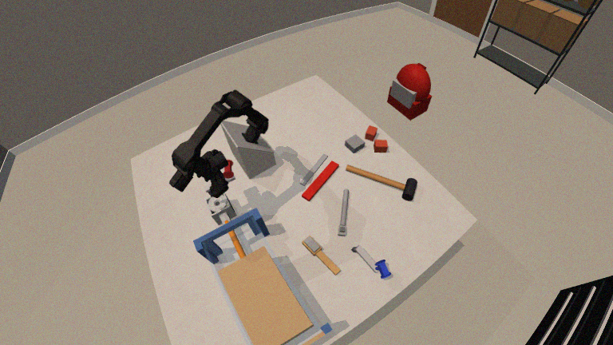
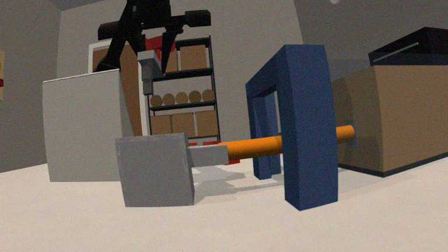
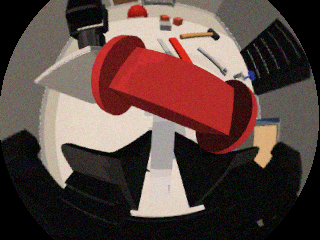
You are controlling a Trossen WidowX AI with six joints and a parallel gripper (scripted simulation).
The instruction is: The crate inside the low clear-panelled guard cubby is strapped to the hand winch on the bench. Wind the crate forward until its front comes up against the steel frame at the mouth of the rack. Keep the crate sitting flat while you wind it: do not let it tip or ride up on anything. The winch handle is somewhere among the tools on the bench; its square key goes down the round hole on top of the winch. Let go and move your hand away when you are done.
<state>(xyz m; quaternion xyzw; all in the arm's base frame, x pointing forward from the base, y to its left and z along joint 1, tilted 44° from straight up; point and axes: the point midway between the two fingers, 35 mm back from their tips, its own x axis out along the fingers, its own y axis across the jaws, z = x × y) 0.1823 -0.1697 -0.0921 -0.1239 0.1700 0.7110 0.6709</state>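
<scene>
Now: the red knob 50 mm above my gripper tip and 30 mm to the left of it. Also, from my gripper tip: grey winch (150 mm below, 90 mm to the right, 10 mm behind); then blue steel frame (160 mm ahead, 80 mm to the right, 80 mm below); then red-knobbed crank (20 mm above, 10 mm to the right).
</scene>
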